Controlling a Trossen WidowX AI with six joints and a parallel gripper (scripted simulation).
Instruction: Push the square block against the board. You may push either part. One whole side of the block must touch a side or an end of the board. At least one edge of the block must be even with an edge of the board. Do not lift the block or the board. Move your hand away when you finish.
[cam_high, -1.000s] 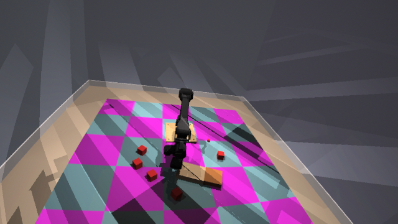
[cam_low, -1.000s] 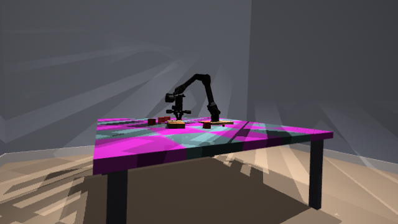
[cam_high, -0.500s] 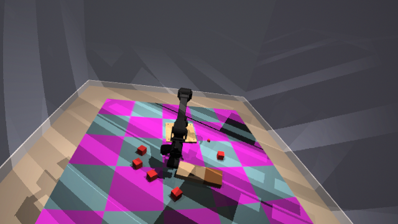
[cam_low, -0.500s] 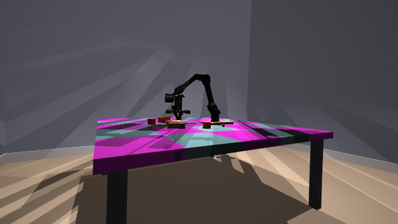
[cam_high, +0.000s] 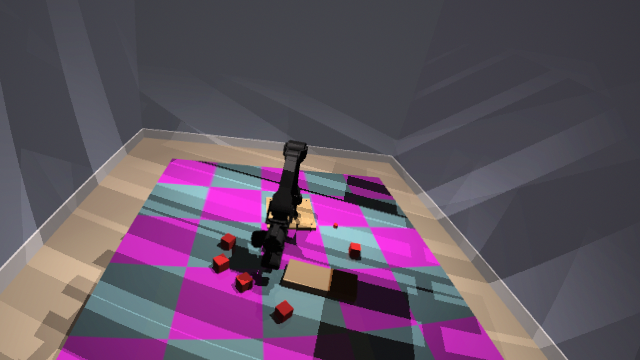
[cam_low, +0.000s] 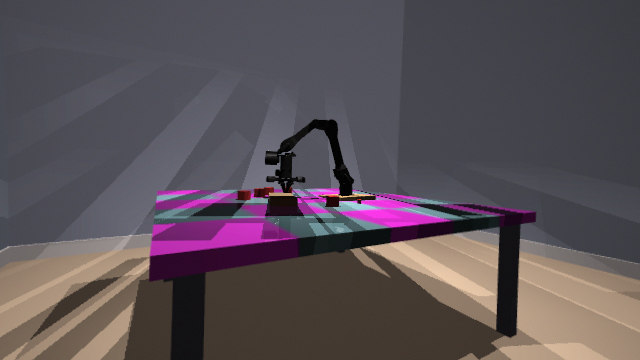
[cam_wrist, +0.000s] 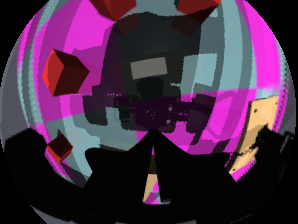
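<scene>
Right now the tan board is 90 mm ahead of my gripper tip, 110 mm to the left of it and 10 mm above it. Also, from my gripper tip: square block (140 mm ahead, 220 mm to the left, 10 mm above).
</scene>
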